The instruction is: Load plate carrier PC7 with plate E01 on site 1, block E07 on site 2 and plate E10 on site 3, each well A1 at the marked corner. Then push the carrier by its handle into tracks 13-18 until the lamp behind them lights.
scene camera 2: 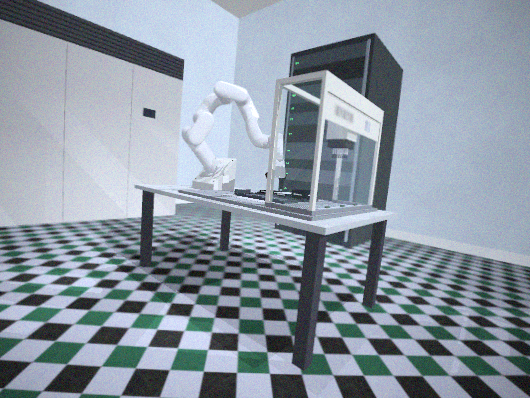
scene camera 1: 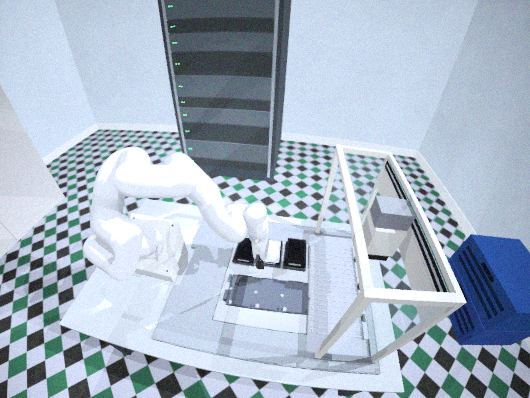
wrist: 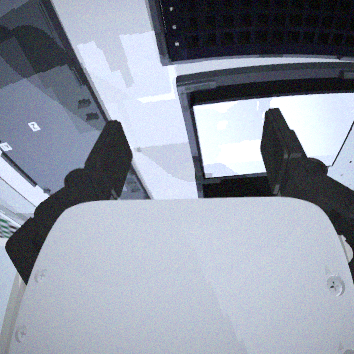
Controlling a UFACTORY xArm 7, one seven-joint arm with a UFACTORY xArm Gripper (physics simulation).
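Seen in the pictures: gripper, fingertip midpoint: (scene camera 2: 276,189) (scene camera 1: 262,259) (wrist: 192,131); arm's base at its link origin: (scene camera 2: 214,169) (scene camera 1: 150,242).
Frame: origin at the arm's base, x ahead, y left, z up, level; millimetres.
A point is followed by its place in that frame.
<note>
My gripper (scene camera 1: 259,262) @(y 29, x 463, z -75 mm) (wrist: 192,131) @(y 29, x 463, z -75 mm) is open and empty. In the wrist view its right finger is over a white-topped labware piece (wrist: 230,132) @(y 54, x 484, z -92 mm) (scene camera 1: 273,252) @(y 80, x 508, z -92 mm) in a black nest, and its left finger is over the near edge of the dark grey carrier (wrist: 42,95) @(y -78, x 426, z -108 mm) (scene camera 1: 270,295) @(y -117, x 506, z -108 mm). The carrier shows a "2" label and lies flat, with no plate visible on it. A black welled plate (wrist: 260,30) @(y 77, x 419, z -103 mm) (scene camera 1: 244,252) @(y 70, x 382, z -96 mm) lies on one side of the white piece. Another black piece (scene camera 1: 295,253) @(y 65, x 602, z -69 mm) (wrist: 235,188) @(y 55, x 561, z -94 mm) lies on the other. Plate names are unreadable.
The ribbed track area (scene camera 1: 332,285) @(y -55, x 760, z -116 mm) lies right of the carrier, partly beneath the cream gantry frame (scene camera 1: 356,225) @(y -165, x 685, z 361 mm) (scene camera 2: 321,150) @(y -343, x 879, z 103 mm). A grey and white head (scene camera 1: 392,214) @(y -95, x 811, z 339 mm) hangs from it. A blue box (scene camera 1: 500,295) stands beyond, and a dark server rack (scene camera 1: 276,100) (scene camera 2: 392,115) stands behind the table.
</note>
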